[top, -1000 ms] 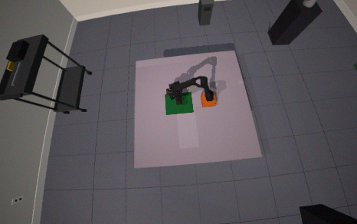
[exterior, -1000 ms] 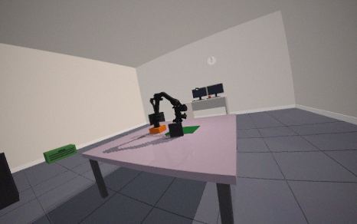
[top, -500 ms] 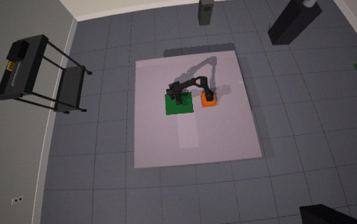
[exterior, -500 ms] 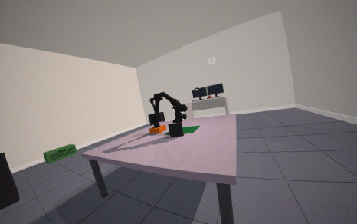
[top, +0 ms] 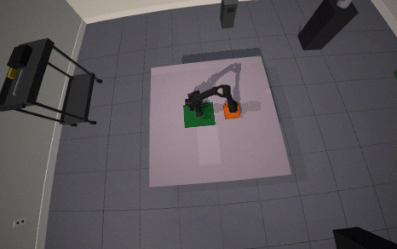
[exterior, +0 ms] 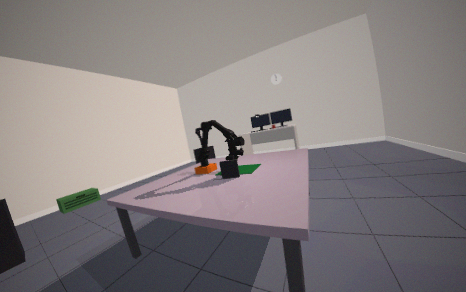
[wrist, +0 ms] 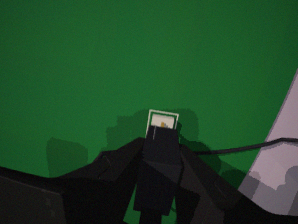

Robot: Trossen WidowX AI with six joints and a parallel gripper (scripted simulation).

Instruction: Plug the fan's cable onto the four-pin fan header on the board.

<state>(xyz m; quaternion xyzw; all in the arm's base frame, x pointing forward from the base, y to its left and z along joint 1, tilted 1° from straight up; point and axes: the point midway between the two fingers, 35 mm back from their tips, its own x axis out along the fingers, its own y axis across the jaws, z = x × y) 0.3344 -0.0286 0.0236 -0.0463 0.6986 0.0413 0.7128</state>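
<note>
Right now my gripper tip is 10 mm below the fan cable plug and 10 mm past it. The rest, counted from my gripper tip: board (50 mm below, 40 mm to the left); then black fan (140 mm to the right, 30 mm ahead, 20 mm above).
</note>
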